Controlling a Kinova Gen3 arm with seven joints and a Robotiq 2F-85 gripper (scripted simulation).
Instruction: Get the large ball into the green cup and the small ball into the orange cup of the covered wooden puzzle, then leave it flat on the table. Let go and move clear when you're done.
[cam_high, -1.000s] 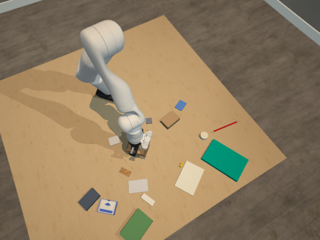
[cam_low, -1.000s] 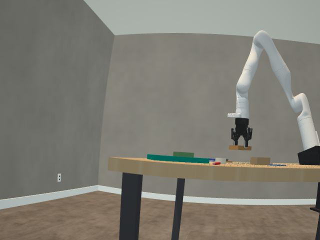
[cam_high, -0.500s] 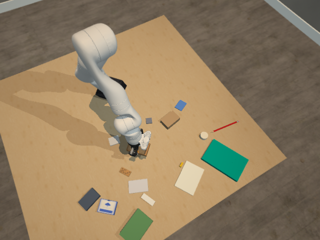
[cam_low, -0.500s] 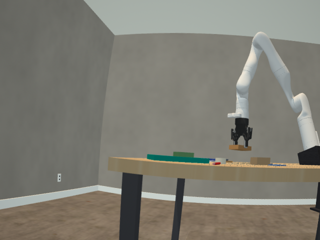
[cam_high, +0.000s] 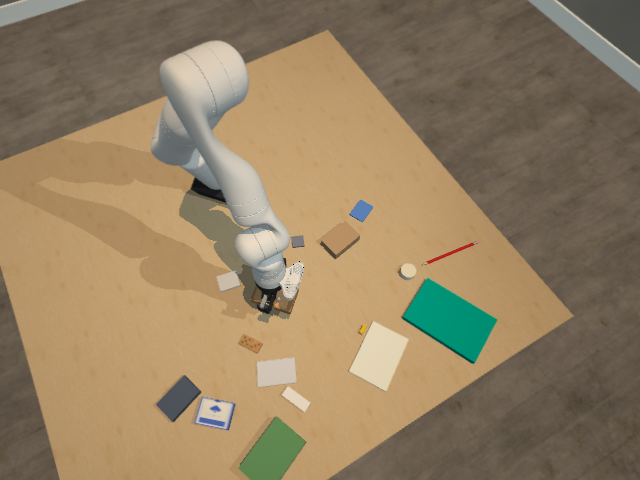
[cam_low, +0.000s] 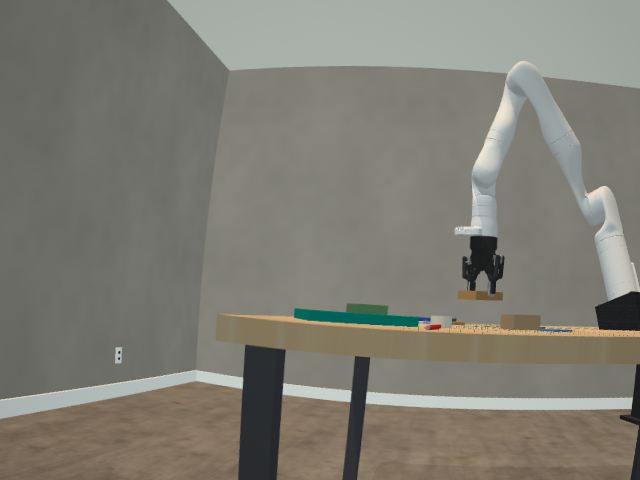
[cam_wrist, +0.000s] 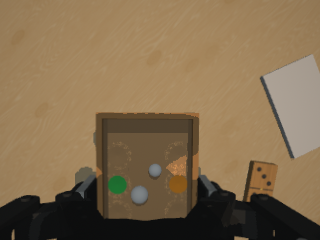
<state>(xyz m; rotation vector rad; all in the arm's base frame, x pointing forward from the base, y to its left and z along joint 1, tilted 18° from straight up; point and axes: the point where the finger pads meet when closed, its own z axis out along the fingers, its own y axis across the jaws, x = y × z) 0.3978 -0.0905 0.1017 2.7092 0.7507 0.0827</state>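
My gripper is now 20 mm above the covered wooden puzzle. Round my hand: grey square: 170 mm to the left, 110 mm behind, 90 mm below; then grey card: 140 mm ahead, 120 mm to the right, 90 mm below; then white card: 140 mm behind, 90 mm below, 60 mm to the right.
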